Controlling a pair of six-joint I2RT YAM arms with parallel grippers.
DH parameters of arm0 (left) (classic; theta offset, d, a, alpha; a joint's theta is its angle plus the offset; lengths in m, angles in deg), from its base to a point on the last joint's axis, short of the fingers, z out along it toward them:
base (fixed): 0 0 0 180
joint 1: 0 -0.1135 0.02 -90
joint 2: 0 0 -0.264 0
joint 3: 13.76 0 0.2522 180
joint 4: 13.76 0 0.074 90
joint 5: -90 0 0 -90
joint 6: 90 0.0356 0 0
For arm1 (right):
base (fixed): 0 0 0 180
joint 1: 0 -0.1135 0.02 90
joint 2: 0 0 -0.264 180
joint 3: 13.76 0 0.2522 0
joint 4: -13.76 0 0.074 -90
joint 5: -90 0 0 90
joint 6: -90 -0.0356 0 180
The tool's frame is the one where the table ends.
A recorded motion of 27 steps. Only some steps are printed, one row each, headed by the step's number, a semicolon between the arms.
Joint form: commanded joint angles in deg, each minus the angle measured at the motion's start. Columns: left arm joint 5, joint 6, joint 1, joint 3, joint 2, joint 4; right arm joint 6, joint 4, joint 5, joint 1, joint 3, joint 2.
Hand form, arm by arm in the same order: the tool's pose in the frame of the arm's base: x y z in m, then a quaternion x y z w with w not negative. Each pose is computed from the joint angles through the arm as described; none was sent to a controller.
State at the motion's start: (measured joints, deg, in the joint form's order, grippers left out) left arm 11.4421 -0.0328 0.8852 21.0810 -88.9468 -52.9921; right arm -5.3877 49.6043 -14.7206 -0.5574 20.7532 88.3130
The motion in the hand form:
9: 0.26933 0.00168 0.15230 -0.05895 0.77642 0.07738 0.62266; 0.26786 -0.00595 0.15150 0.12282 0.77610 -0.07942 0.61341
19: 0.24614 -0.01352 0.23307 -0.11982 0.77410 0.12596 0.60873; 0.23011 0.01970 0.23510 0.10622 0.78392 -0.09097 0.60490
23: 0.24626 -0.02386 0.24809 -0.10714 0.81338 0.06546 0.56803; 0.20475 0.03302 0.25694 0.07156 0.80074 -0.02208 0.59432
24: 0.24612 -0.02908 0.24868 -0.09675 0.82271 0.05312 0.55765; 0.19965 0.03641 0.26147 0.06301 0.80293 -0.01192 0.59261
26: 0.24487 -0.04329 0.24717 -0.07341 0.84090 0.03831 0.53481; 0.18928 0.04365 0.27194 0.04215 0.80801 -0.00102 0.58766
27: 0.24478 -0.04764 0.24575 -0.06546 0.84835 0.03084 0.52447; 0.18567 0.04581 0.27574 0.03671 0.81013 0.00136 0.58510
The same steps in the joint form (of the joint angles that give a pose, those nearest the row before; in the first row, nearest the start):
9: 0.96 0.03 0.38 0.27 0.85 -1.18; -0.41 2.14 -2.08 -0.37 0.77 -0.85
19: 15.12 -3.77 5.96 8.67 23.74 32.26; -0.39 -33.85 -9.17 -7.92 7.56 -28.27
23: 9.68 -9.09 7.62 14.57 25.22 46.69; -3.52 -47.32 -3.93 -11.75 10.03 -37.26
24: 8.64 -9.67 8.68 15.45 25.07 49.00; -3.83 -49.72 -3.50 -12.92 10.68 -38.75
26: 8.27 -10.55 11.91 16.84 24.39 53.20; -3.71 -55.01 -3.68 -15.75 12.59 -41.35
27: 7.66 -11.01 12.81 17.33 23.95 54.71; -3.80 -57.01 -3.98 -16.72 13.40 -42.13

